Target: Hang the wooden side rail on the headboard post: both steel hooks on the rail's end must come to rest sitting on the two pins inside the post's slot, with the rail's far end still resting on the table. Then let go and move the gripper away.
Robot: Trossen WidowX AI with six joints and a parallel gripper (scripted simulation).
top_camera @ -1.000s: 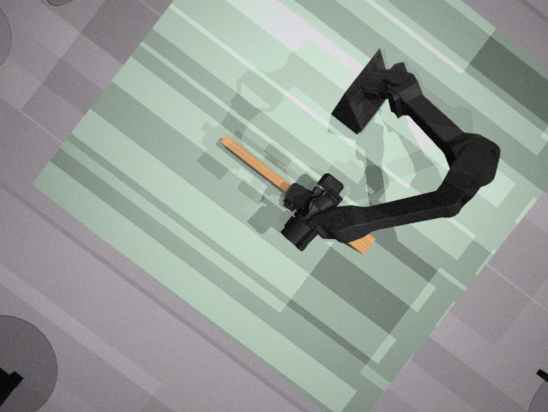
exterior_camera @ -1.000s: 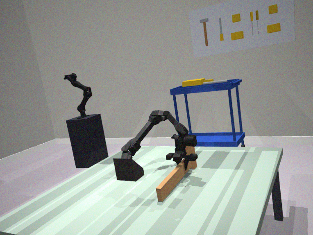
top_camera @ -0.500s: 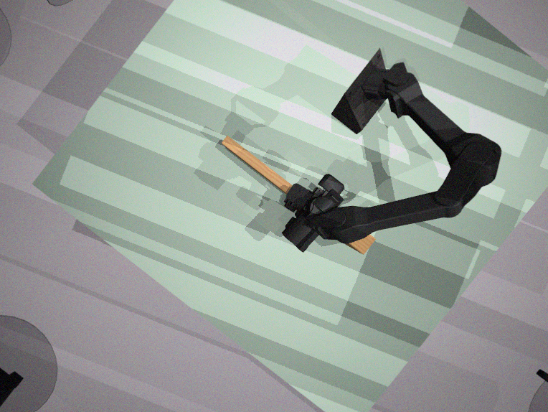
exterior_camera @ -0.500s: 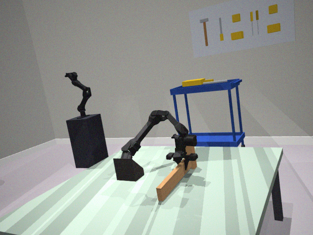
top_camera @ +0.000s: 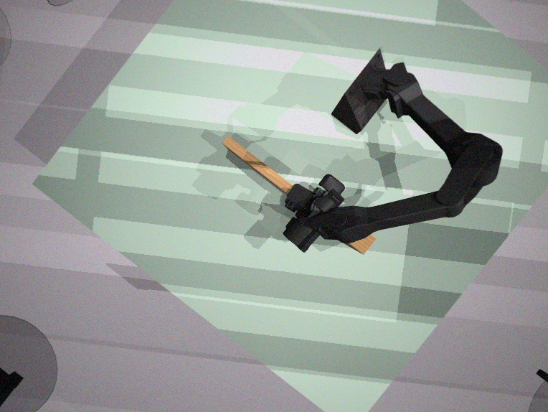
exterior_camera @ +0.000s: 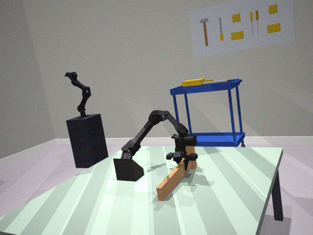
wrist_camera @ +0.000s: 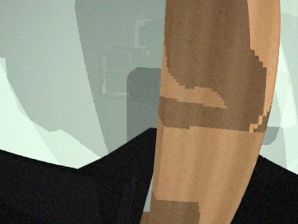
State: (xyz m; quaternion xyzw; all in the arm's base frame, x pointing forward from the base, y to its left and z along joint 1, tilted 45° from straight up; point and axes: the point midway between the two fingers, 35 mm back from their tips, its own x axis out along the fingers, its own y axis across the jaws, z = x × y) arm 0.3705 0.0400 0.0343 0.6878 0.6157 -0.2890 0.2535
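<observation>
The headboard post is 130 mm to the left of my gripper tip, 40 mm above it and 10 mm ahead of it.
</observation>
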